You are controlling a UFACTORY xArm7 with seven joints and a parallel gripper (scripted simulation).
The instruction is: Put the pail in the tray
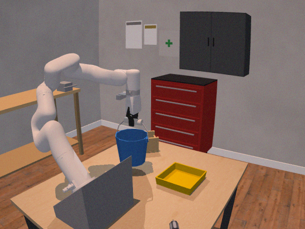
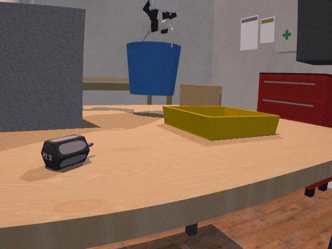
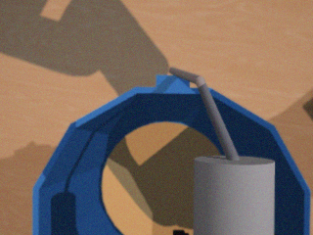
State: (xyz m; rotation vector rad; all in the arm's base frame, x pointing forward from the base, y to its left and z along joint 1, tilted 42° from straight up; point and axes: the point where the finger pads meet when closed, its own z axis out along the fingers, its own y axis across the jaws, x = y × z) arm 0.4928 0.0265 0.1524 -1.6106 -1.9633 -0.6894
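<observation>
My hand is 1 cm past the blue pail and 9 cm above it. Also, from my hand: pail wire handle: 1 cm behind, 3 cm below; yellow drip tray: 4 cm ahead, 30 cm to the right, 29 cm below; wooden crate: 26 cm ahead, 12 cm to the left, 25 cm below.
</observation>
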